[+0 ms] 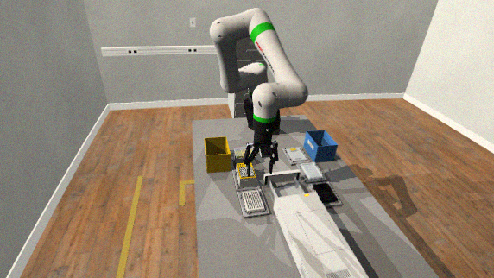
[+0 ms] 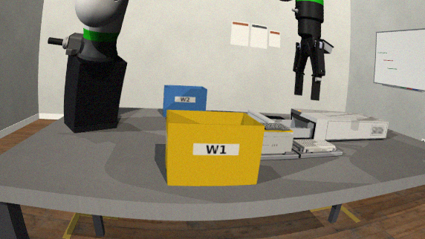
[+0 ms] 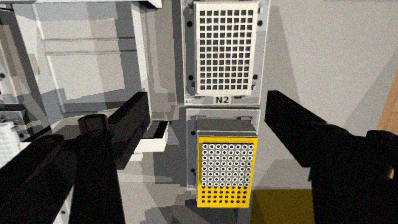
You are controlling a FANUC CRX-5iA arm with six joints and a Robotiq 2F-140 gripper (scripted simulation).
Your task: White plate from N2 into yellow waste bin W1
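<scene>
Right now the white plate is 3 cm ahead of my hand, 3 cm to the right of it and 16 cm below it. The rest, counted from my hand: yellow-topped plate: 14 cm behind, 3 cm to the right, 13 cm below; then grey nest: 3 cm ahead, 3 cm to the right, 17 cm below; then yellow bin W1: 33 cm behind, 14 cm to the right, 14 cm below.
</scene>
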